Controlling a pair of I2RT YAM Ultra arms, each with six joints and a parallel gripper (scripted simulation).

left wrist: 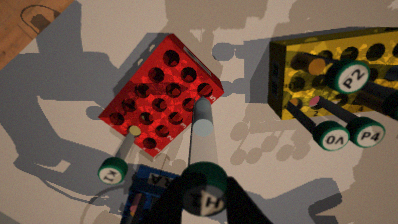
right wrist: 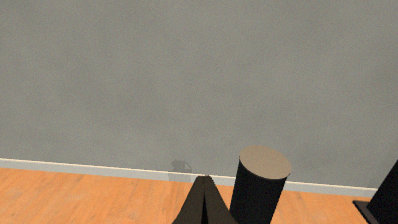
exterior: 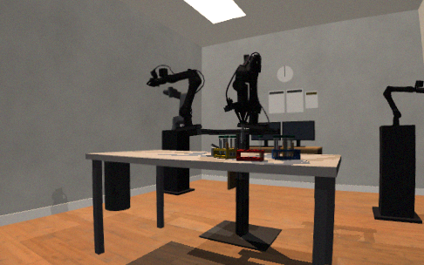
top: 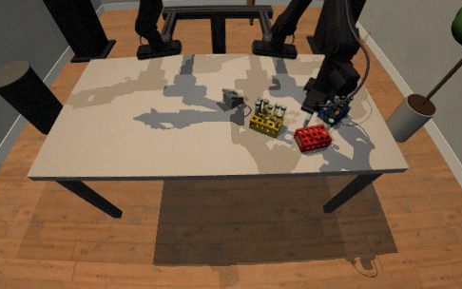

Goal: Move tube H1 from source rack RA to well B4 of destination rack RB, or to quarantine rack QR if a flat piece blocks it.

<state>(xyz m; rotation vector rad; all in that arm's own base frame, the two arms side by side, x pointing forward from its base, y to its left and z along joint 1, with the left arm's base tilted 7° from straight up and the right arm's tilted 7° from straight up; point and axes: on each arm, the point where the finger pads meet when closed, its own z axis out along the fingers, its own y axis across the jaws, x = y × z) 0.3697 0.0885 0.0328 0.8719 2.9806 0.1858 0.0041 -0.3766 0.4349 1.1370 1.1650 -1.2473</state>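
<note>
My left hand is 60 mm above the tube. The rest, counted from my left hand: blue rack RA 140 mm behind, 190 mm to the left, 170 mm below; red rack QR 10 mm ahead, 50 mm to the left, 170 mm below; yellow rack RB 70 mm behind, 140 mm to the right, 170 mm below.
</note>
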